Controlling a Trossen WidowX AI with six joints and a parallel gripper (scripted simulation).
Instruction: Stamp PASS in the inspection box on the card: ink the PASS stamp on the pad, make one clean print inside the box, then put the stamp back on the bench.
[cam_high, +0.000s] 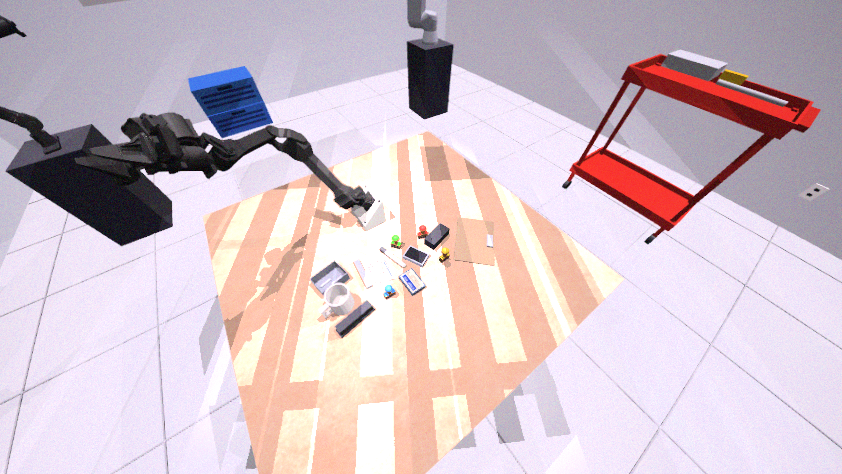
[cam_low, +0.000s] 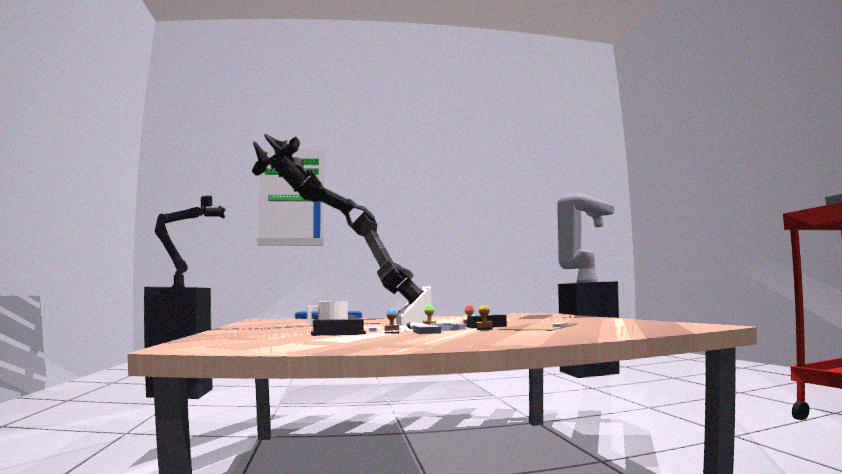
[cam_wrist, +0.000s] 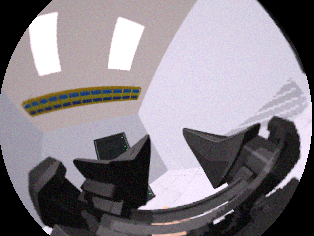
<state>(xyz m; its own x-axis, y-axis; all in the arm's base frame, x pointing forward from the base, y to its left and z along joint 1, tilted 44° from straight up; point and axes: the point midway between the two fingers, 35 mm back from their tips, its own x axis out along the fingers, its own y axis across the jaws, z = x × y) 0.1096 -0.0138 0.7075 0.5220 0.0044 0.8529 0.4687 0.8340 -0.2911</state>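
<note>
The green-knobbed stamp lies 58 cm below my gripper tip, 53 cm to the left of it and 6 cm ahead of it. Round my gripper tip: white mug: 57 cm below, 24 cm to the left, 18 cm ahead; then long black block: 59 cm below, 27 cm to the left, 25 cm ahead; then dark box: 59 cm below, 25 cm to the left, 7 cm ahead.
</note>
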